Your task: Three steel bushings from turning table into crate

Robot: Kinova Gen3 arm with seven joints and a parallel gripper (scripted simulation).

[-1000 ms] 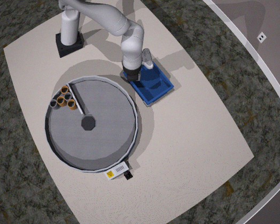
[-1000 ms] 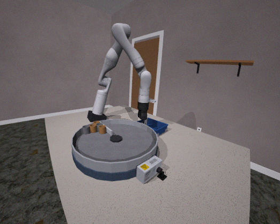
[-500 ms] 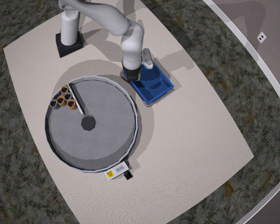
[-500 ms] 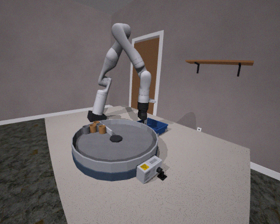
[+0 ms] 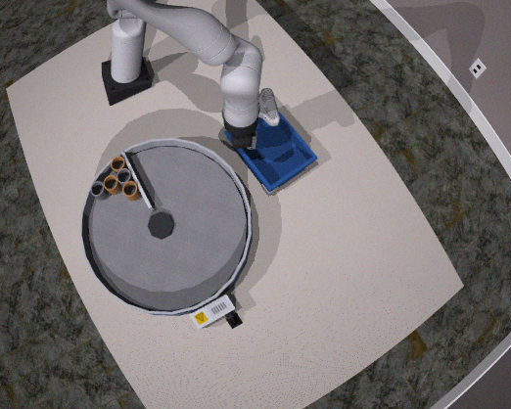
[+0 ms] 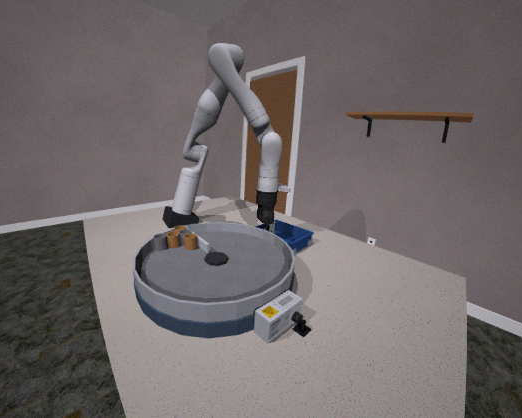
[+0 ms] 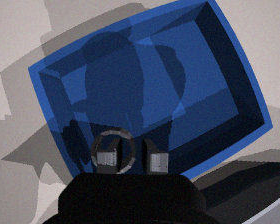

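My gripper is now 40 mm short of the blue crate, 30 mm to the right of it and 20 mm above it. Round my hand: turning table 60 mm ahead, 300 mm to the right, 10 mm above.
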